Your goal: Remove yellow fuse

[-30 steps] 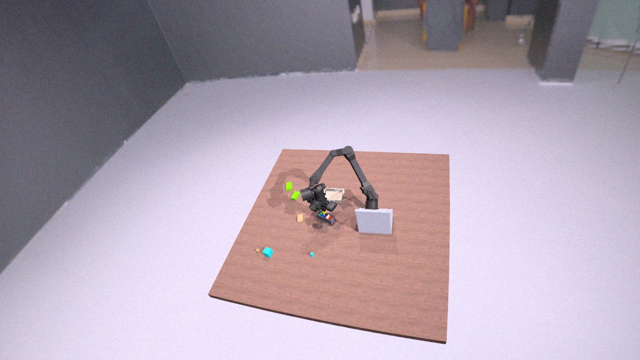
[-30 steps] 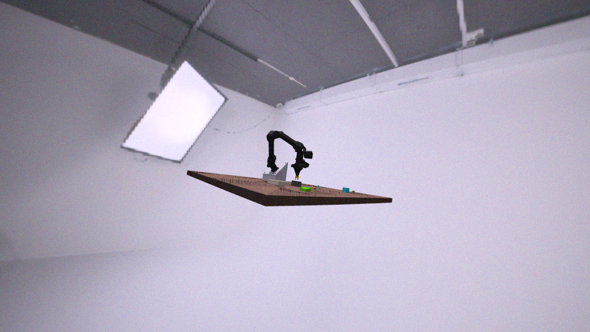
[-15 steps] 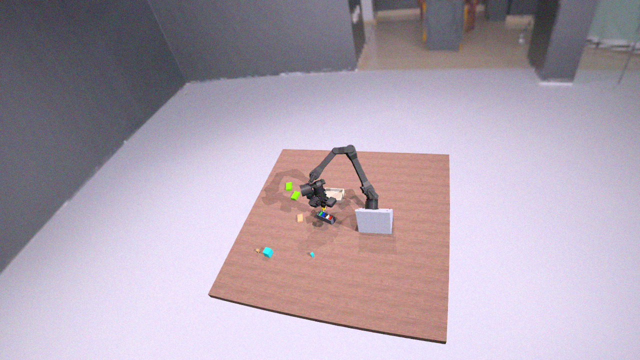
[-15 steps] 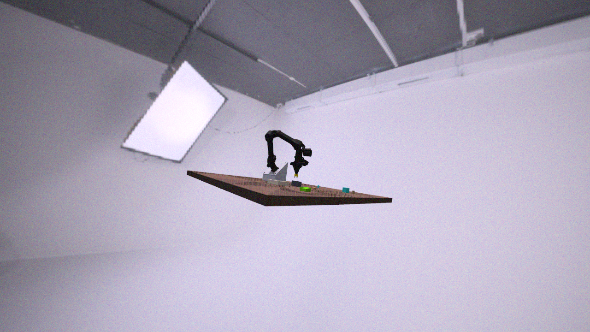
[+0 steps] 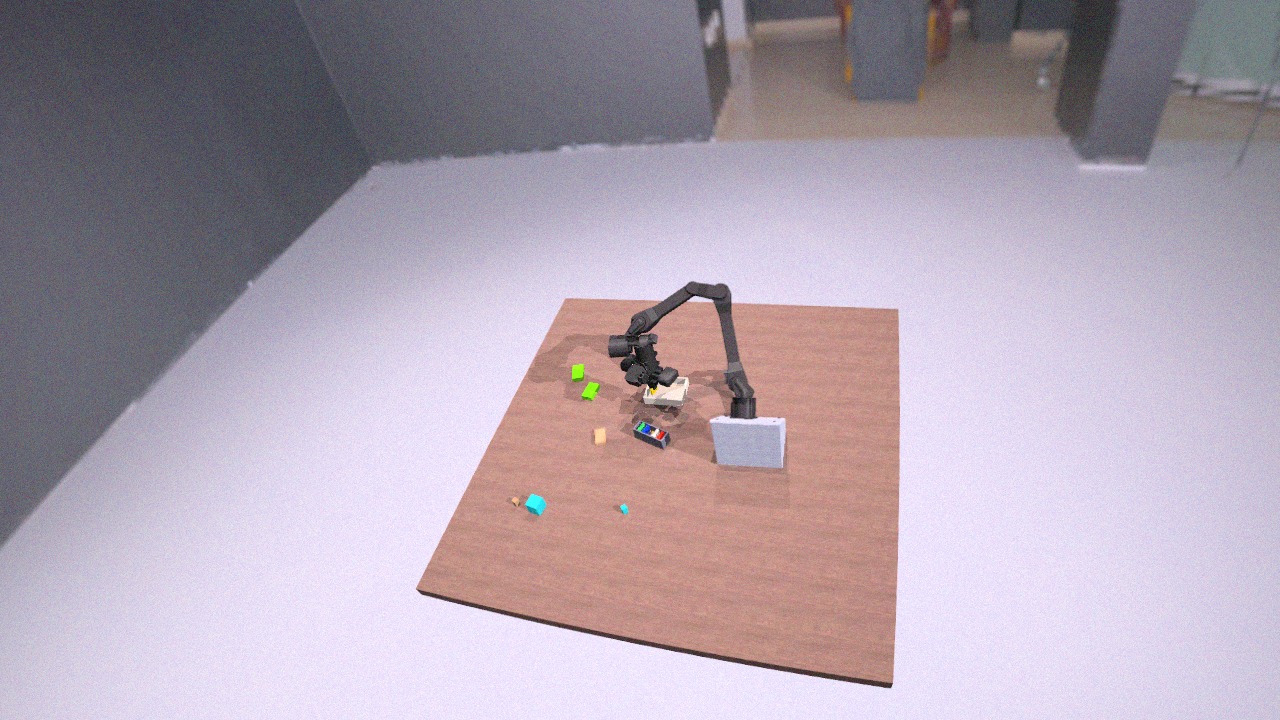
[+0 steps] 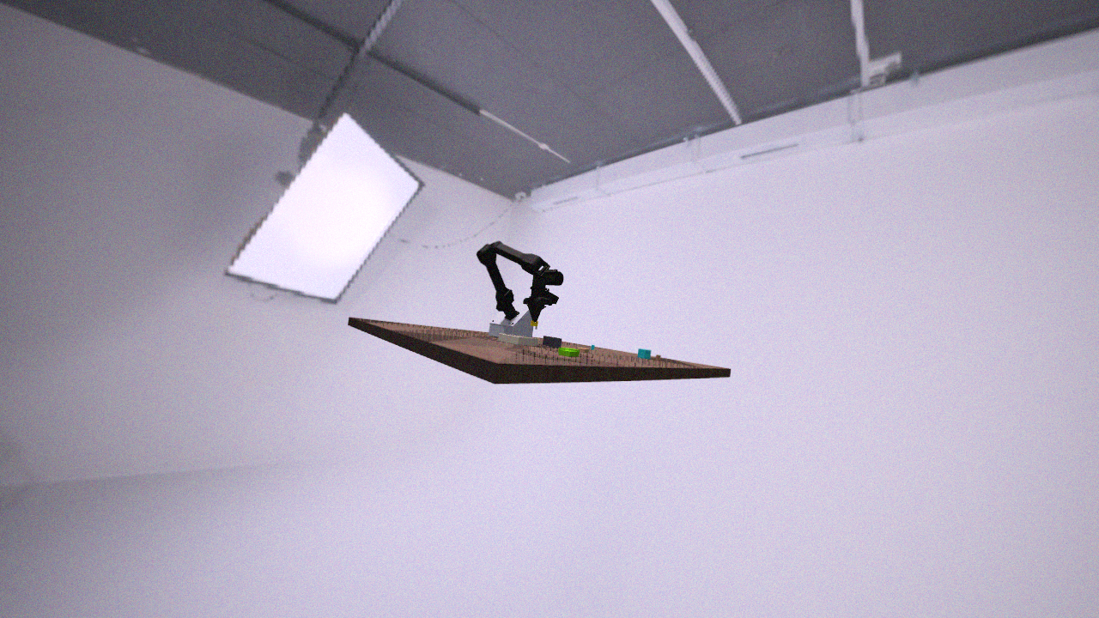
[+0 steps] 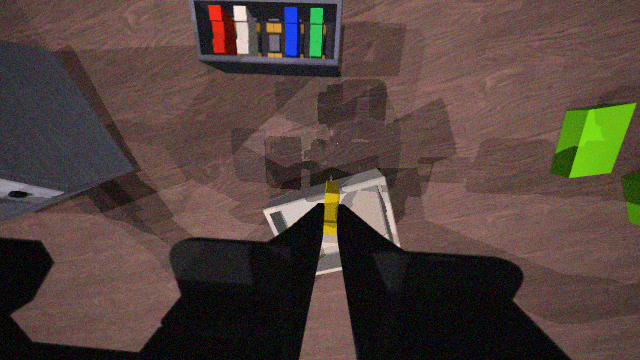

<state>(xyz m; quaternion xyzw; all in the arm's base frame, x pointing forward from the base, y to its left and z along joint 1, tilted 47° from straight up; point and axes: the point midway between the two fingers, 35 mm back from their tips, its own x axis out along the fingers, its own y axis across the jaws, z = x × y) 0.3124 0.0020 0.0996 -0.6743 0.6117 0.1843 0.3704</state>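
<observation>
My gripper tip is 90 mm above the white tray, 70 mm to the left of it and 10 mm past it. The rest, counted from my gripper tip: blue fuse (120 mm to the left, 70 mm below, 10 mm behind); yellow fuse (10 mm below); green fuse (120 mm to the left, 70 mm below, 10 mm ahead).
</observation>
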